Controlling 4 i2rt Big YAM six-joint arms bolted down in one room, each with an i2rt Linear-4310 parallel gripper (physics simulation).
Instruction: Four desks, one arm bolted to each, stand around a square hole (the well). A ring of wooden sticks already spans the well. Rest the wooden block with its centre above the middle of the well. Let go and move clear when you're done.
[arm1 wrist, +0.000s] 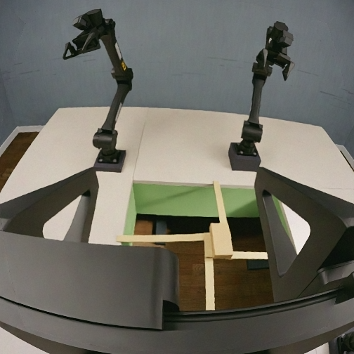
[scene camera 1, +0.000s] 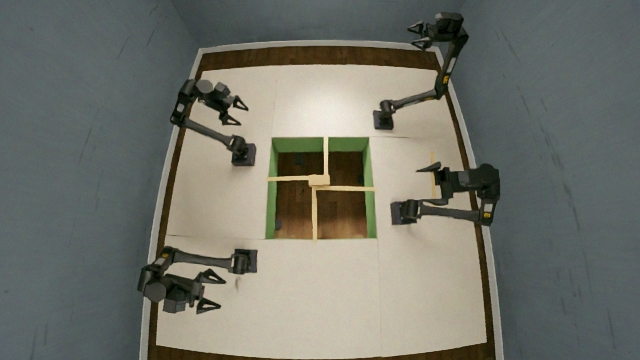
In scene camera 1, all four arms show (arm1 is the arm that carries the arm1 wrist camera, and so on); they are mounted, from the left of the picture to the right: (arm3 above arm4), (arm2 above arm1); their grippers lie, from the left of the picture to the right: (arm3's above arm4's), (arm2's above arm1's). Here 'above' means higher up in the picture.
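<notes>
The wooden block (arm1 wrist: 220, 241) (scene camera 1: 319, 180) rests on the inner ends of the sticks, close above the middle of the well. The ring of pale sticks (arm1 wrist: 209, 280) (scene camera 1: 314, 215) spans the well in a pinwheel. Arm1's gripper (arm1 wrist: 176, 170) (scene camera 1: 425, 185) is open, over the right desk and apart from the block. Arm2's gripper (scene camera 1: 412, 36) is open at the upper right. Arm3's gripper (scene camera 1: 243, 116) is open at the upper left. Arm4's gripper (scene camera 1: 222, 295) is open at the lower left. The block hides part of the sticks' meeting places.
The well has green walls (arm1 wrist: 170, 200) (scene camera 1: 298, 145) and a brown floor below. A loose stick (scene camera 1: 433, 159) lies on the right desk (scene camera 1: 425, 280), partly hidden under arm1's gripper. The arms' dark bases stand around the well's edges.
</notes>
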